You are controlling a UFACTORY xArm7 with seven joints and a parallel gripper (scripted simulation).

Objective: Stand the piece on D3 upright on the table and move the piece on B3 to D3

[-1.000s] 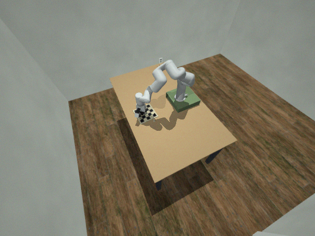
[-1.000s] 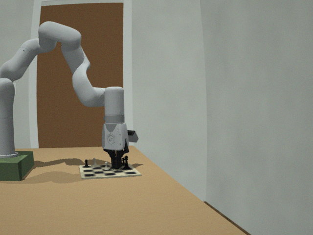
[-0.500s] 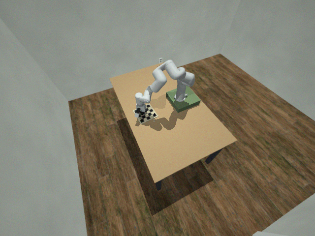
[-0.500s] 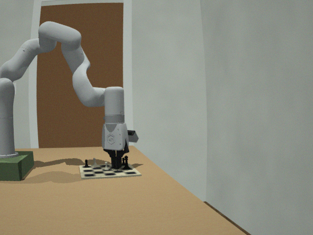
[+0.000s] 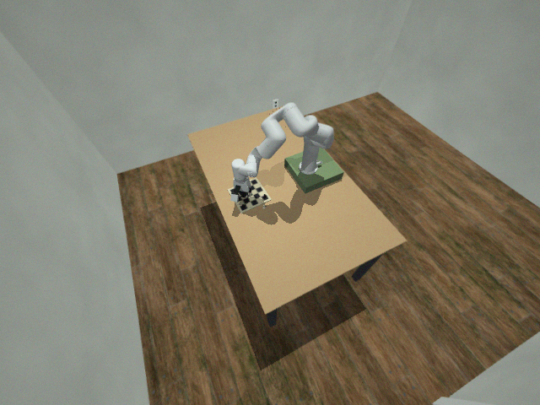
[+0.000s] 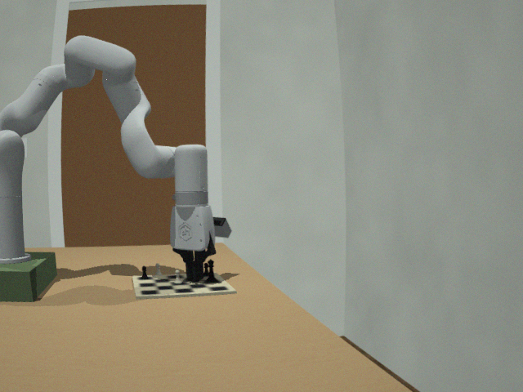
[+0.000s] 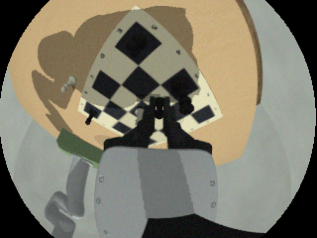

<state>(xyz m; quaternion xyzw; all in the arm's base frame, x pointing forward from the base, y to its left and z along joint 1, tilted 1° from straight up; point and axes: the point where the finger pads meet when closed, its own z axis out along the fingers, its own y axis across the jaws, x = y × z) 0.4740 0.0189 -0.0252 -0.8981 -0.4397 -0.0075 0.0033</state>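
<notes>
My hand is 40 mm short of the tall black piece and 10 mm to the right of it. From my hand the other things lie so: small chessboard (40 mm behind, 30 mm below).
</notes>
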